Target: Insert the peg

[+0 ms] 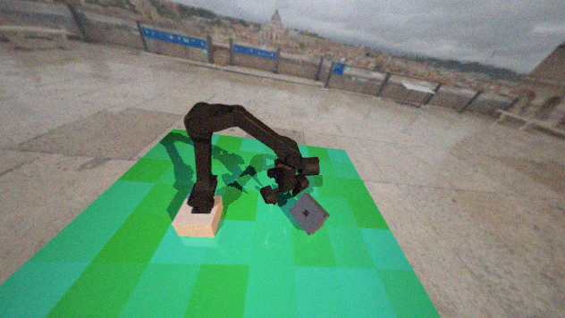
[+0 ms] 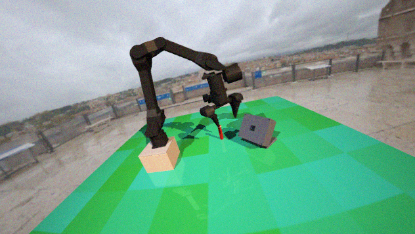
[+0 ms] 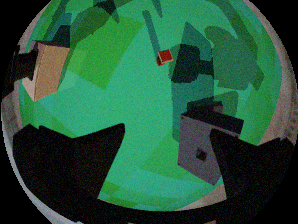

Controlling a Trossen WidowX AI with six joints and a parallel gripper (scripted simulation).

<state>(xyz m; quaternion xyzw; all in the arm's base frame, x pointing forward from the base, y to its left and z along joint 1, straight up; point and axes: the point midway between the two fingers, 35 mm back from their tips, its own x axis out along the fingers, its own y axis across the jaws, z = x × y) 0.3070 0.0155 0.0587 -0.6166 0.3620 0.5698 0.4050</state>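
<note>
Now: gripper tip 3 cm past the red peg, 7 cm to the right of it and 6 cm above it. The rest, counted from my gripper tip: grey sloped panel (12 cm ahead, 3 cm to the right, 5 cm below).
</note>
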